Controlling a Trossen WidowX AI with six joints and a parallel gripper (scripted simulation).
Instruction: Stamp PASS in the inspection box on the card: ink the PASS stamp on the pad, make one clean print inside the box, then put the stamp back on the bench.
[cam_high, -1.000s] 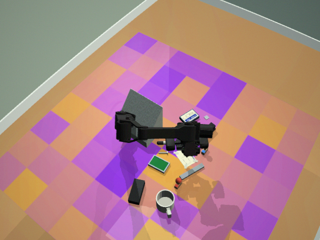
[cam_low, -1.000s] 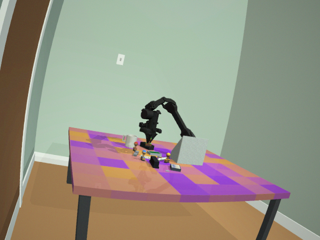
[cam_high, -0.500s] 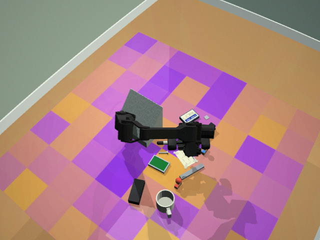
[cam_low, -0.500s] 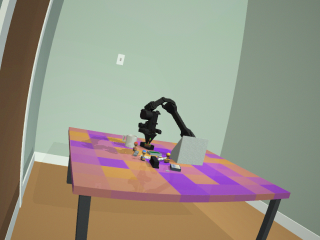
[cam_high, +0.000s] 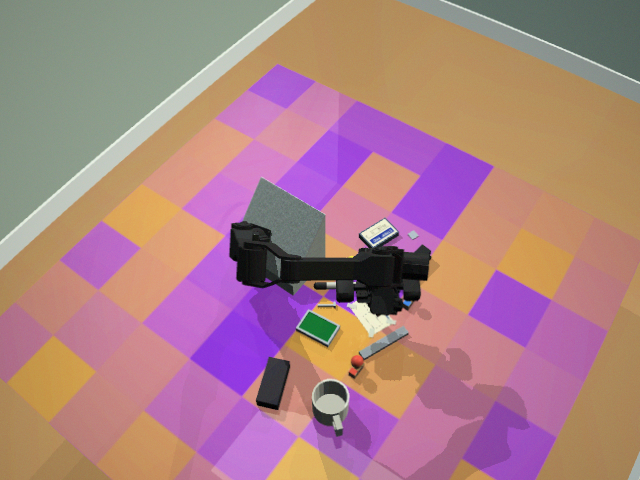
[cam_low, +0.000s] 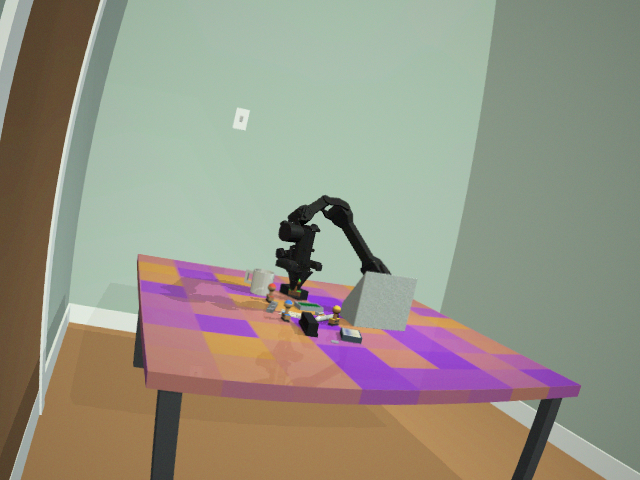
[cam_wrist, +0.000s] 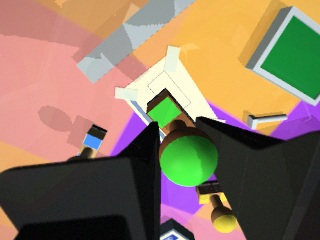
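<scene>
The card lies 20 mm behind my gripper tip, 20 mm to the left of it and 80 mm below it. Also, from my gripper tip: blue-knobbed stamp 60 mm ahead, 90 mm to the left, 60 mm below; green-knobbed stamp right at my gripper tip; grey bar 50 mm ahead, 40 mm to the right, 80 mm below.
</scene>
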